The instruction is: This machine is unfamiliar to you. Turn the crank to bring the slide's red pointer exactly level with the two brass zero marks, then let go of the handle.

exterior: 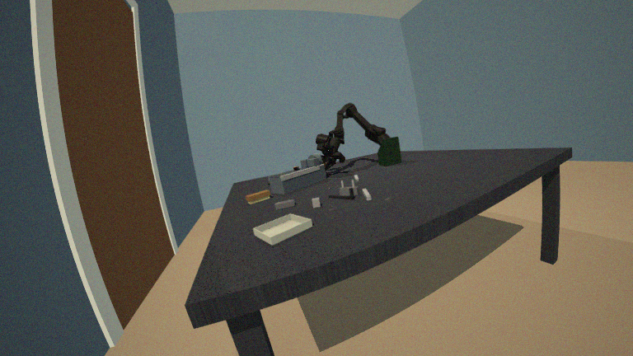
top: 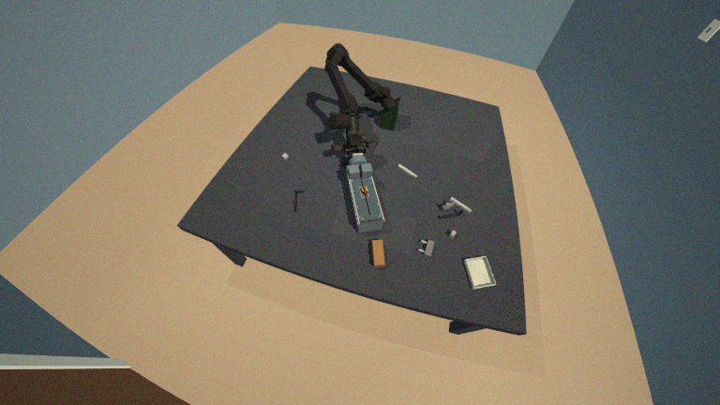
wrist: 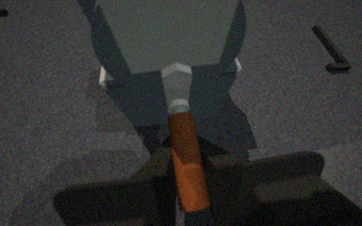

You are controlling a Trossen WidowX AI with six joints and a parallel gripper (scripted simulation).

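The crank is 40 mm above my gripper tip. Round my gripper tip: orange crank handle 20 mm behind, 10 mm to the right, 30 mm above; then red pointer 140 mm ahead, 100 mm to the left, 50 mm above; then orange block 310 mm ahead, 220 mm to the left, 20 mm below.
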